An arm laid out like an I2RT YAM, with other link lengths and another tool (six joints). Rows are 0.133 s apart.
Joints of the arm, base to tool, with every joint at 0 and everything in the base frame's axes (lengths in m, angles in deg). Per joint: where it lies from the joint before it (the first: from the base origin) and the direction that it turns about. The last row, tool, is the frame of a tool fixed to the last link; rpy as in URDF.
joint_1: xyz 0 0 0.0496 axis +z
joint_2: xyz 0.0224 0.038 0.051 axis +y
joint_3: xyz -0.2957 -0.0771 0 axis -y
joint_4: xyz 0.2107 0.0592 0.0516 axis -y
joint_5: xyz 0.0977 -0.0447 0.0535 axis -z
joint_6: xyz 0.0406 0 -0.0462 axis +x
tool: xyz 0.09 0.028 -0.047 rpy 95.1 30.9 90
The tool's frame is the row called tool.
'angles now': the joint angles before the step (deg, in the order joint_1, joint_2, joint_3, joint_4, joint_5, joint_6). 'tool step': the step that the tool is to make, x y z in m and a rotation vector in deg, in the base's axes. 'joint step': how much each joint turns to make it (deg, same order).
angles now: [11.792, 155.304, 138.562, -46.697, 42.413, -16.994]
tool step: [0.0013, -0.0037, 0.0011, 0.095, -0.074, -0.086]
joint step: [-0.415, 0.047, 0.349, 0.026, -0.218, -0.350]
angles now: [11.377, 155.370, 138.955, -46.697, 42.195, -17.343]
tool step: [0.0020, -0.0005, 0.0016, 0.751, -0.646, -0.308]
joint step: [-0.219, 0.004, 0.539, -0.076, -0.503, 0.480]
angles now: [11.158, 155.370, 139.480, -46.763, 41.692, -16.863]
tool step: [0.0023, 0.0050, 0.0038, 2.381, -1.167, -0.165]
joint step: [0.005, -0.440, 0.574, -0.383, -1.790, 1.492]
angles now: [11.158, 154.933, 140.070, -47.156, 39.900, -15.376]
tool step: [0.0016, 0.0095, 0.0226, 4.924, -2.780, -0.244]
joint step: [-0.024, -2.982, 0.081, -1.161, -3.652, 2.883]
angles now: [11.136, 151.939, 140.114, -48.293, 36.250, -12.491]
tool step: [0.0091, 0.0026, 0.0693, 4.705, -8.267, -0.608]
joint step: [-0.590, -6.065, 2.977, -1.238, -2.535, 2.098]
